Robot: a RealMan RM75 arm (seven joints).
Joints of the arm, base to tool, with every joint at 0 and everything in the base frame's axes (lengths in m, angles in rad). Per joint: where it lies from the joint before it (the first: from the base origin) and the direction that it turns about. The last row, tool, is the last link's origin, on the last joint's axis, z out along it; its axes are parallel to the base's.
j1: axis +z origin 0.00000 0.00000 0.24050
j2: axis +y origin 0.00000 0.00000 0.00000
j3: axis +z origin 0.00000 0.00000 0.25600
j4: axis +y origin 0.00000 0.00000 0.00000
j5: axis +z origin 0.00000 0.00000 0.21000
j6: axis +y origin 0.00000 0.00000 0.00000
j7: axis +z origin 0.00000 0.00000 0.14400
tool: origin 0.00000 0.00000 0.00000
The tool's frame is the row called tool.
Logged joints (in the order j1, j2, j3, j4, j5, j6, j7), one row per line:
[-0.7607 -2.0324 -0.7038 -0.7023 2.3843 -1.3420 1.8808]
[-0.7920 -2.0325 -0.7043 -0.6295 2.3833 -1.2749 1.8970]
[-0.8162 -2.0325 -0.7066 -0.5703 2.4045 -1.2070 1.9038]
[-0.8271 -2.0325 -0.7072 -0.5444 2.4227 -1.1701 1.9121]
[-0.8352 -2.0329 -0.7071 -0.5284 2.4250 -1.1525 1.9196]
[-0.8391 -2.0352 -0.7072 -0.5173 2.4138 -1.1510 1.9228]
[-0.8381 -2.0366 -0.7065 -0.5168 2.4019 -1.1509 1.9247]
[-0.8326 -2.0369 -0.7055 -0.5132 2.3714 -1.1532 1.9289]
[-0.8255 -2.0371 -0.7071 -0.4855 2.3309 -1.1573 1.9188]
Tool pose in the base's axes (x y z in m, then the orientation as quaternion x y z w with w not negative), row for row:
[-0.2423 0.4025 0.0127 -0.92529 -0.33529 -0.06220 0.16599]
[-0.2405 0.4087 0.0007 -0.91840 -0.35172 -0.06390 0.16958]
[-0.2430 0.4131 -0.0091 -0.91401 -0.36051 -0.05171 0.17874]
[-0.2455 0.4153 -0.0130 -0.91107 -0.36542 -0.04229 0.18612]
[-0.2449 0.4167 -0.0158 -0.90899 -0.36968 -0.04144 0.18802]
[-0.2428 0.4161 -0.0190 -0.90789 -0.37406 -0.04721 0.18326]
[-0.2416 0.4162 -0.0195 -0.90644 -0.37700 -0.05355 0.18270]
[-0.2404 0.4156 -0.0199 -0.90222 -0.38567 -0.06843 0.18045]
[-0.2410 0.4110 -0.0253 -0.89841 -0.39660 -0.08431 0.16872]
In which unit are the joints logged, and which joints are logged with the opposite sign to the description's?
The joints are logged in radians. Opposite sign: j3, j4, j6, j7.
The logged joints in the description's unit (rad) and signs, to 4 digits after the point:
[-0.7607 -2.0324 0.7038 0.7023 2.3843 1.3420 -1.8808]
[-0.7920 -2.0325 0.7043 0.6295 2.3833 1.2749 -1.8970]
[-0.8162 -2.0325 0.7066 0.5703 2.4045 1.2070 -1.9038]
[-0.8271 -2.0325 0.7072 0.5444 2.4227 1.1701 -1.9121]
[-0.8352 -2.0329 0.7071 0.5284 2.4250 1.1525 -1.9196]
[-0.8391 -2.0352 0.7072 0.5173 2.4138 1.1510 -1.9228]
[-0.8381 -2.0366 0.7065 0.5168 2.4019 1.1509 -1.9247]
[-0.8326 -2.0369 0.7055 0.5132 2.3714 1.1532 -1.9289]
[-0.8255 -2.0371 0.7071 0.4855 2.3309 1.1573 -1.9188]

